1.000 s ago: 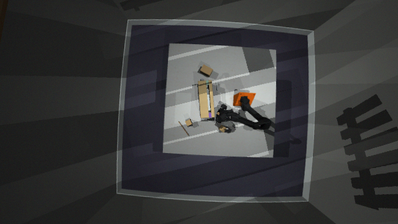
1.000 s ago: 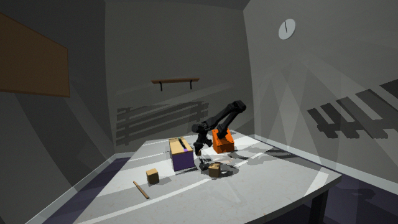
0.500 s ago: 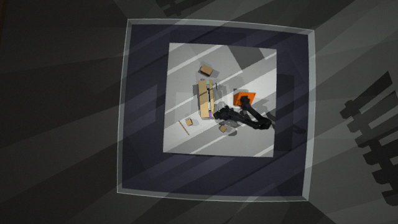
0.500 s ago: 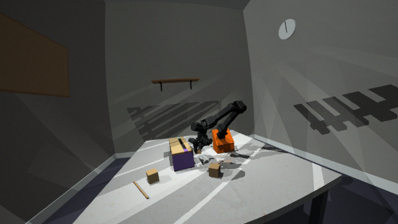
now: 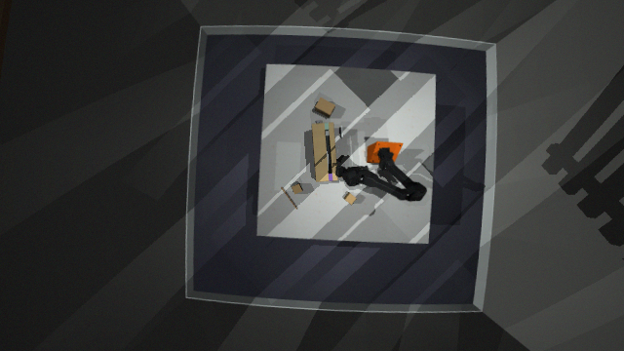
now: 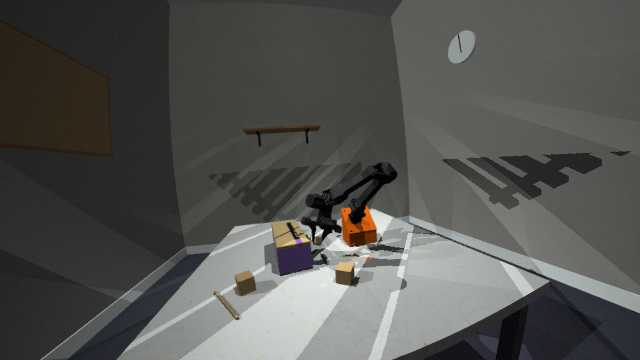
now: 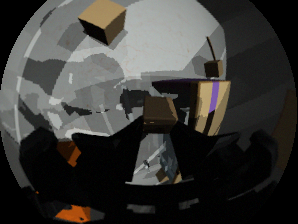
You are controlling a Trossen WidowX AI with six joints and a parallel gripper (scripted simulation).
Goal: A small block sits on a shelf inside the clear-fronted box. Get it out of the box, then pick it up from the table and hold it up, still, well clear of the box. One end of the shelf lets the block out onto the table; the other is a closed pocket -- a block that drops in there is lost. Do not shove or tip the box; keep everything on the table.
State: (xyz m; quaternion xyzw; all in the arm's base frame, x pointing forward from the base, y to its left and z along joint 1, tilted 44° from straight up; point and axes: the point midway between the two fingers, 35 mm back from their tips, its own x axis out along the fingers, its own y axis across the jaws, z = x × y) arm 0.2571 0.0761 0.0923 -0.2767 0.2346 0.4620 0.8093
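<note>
Now: the tan block 10 mm to the left of my gripper tip and 10 mm above it. Also, from my gripper tip: thin wooden stick: 390 mm ahead, 160 mm to the left, 90 mm below; then box: 80 mm ahead, 140 mm to the right, 30 mm below.
</note>
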